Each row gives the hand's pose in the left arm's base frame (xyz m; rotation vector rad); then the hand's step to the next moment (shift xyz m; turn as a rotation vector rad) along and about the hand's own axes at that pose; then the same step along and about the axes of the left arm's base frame.
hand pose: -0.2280 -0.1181 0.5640 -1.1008 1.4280 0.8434
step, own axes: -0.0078 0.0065 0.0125 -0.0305 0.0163 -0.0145
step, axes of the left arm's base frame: -0.0023 0.0151 0.0052 -0.0208 -0.0031 0.0310
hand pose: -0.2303 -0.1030 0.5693 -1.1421 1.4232 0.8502
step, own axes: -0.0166 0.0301 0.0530 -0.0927 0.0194 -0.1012
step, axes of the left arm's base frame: -0.0135 0.0615 0.0045 -0.0515 -0.0718 0.1068
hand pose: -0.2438 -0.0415 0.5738 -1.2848 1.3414 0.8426
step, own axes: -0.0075 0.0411 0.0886 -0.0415 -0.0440 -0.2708
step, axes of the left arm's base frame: -0.0223 0.0937 -0.0177 -0.0190 -0.2571 0.1027
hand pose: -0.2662 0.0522 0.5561 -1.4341 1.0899 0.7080
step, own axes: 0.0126 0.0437 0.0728 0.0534 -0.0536 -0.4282
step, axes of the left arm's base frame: -0.0232 0.0711 -0.0420 0.0016 -0.4320 0.0493
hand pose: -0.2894 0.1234 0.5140 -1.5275 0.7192 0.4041
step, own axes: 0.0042 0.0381 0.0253 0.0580 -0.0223 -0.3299
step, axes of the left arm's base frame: -0.0175 0.0253 -0.0341 0.0012 -0.3355 0.0128
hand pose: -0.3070 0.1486 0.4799 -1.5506 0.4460 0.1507
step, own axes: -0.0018 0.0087 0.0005 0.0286 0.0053 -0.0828
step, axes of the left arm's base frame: -0.0048 0.0011 -0.0074 0.0091 -0.0864 -0.0121
